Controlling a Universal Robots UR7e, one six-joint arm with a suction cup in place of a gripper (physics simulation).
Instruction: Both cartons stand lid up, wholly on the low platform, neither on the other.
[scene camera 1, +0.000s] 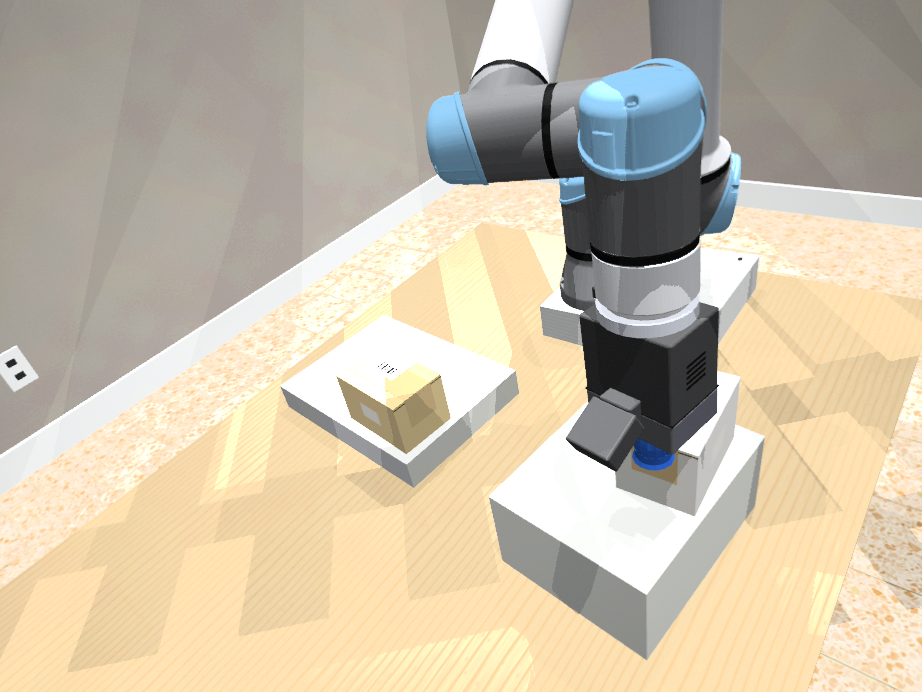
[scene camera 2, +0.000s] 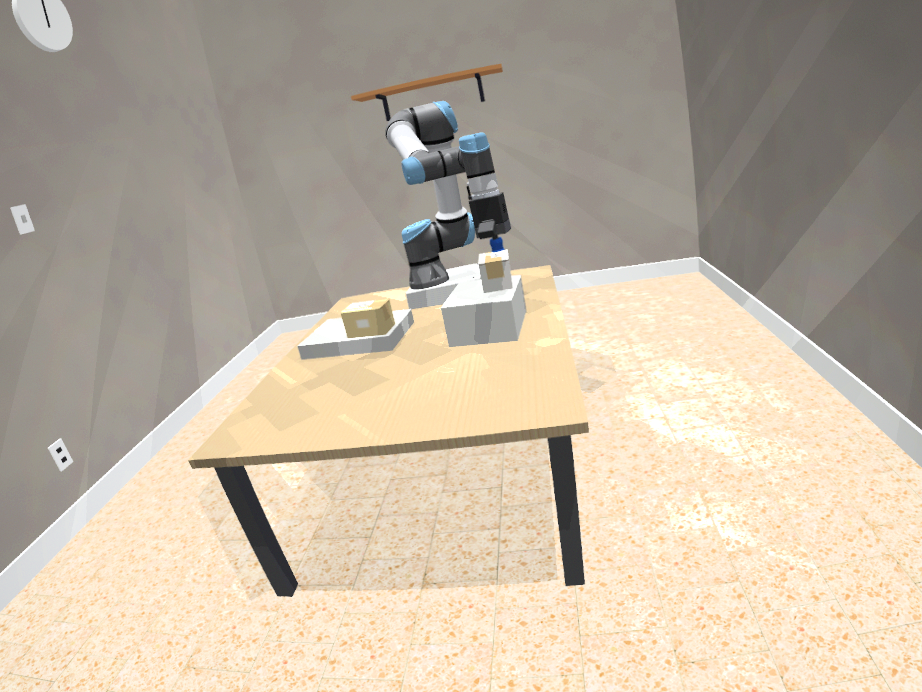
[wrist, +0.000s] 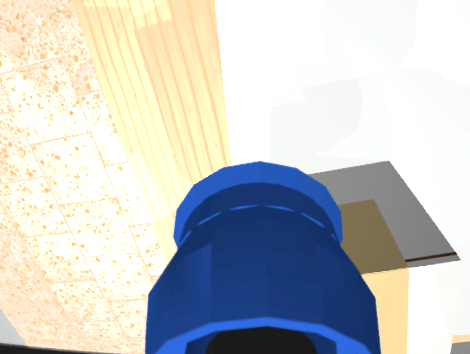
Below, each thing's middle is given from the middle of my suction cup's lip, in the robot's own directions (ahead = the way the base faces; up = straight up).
Scene:
The low white platform (scene camera 1: 476, 388) lies 520 mm to the right of my suction cup, 240 mm below it and 40 mm behind it.

